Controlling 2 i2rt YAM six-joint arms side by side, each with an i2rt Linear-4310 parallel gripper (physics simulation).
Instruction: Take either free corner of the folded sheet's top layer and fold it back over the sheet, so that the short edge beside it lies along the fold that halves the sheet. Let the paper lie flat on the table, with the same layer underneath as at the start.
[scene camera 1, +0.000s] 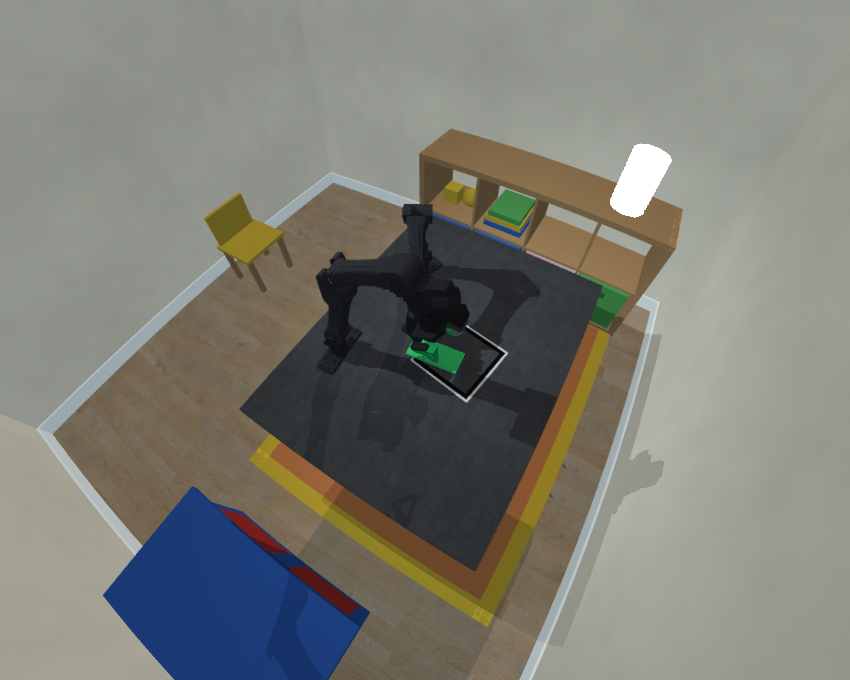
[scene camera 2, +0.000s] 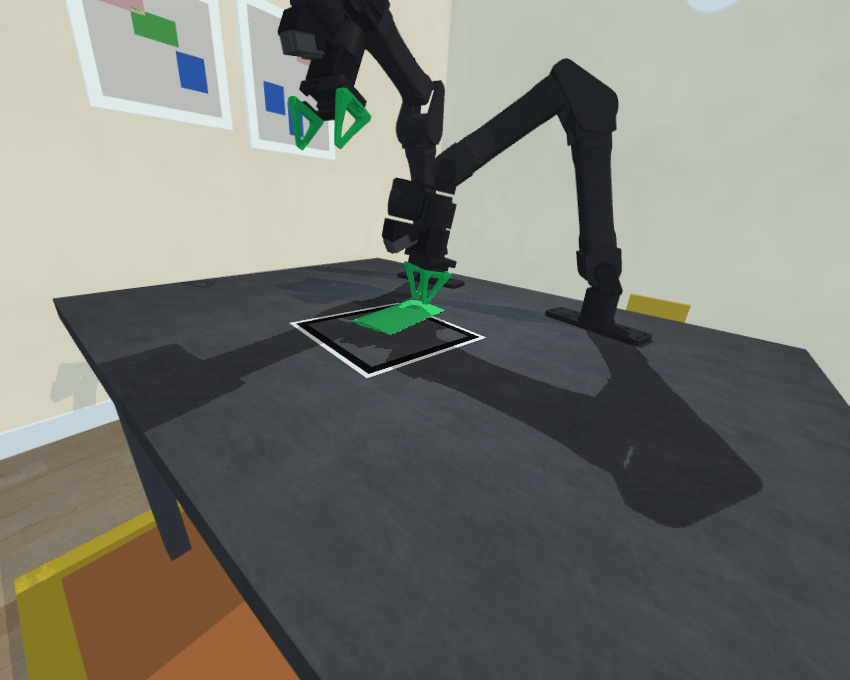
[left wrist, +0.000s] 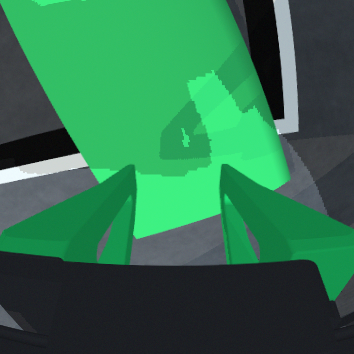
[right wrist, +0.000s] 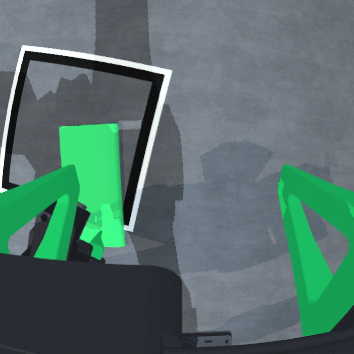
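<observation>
The green folded sheet (scene camera 1: 446, 357) (scene camera 2: 389, 320) (left wrist: 135, 90) (right wrist: 90, 155) lies as a long rectangle on the table (scene camera 1: 354, 439) (scene camera 2: 496, 567), partly inside a square outline and reaching past its edge. My left gripper (scene camera 2: 423, 301) (left wrist: 177, 175) is partly open, low over the sheet's short edge. In the left wrist view its fingertips overlap the sheet near that edge, with green paper showing between them; whether they touch it is unclear. My right gripper (scene camera 2: 320, 147) (right wrist: 178, 175) is wide open and empty, high above the table. The layers cannot be told apart.
The square outline (scene camera 1: 486, 376) (scene camera 2: 425, 356) (left wrist: 292, 65) is white with a black inner band. Arm shadows cross the table. A wooden shelf unit (scene camera 1: 552, 173), a yellow chair (scene camera 1: 251, 239) and a blue piece of furniture (scene camera 1: 226, 588) stand around the table.
</observation>
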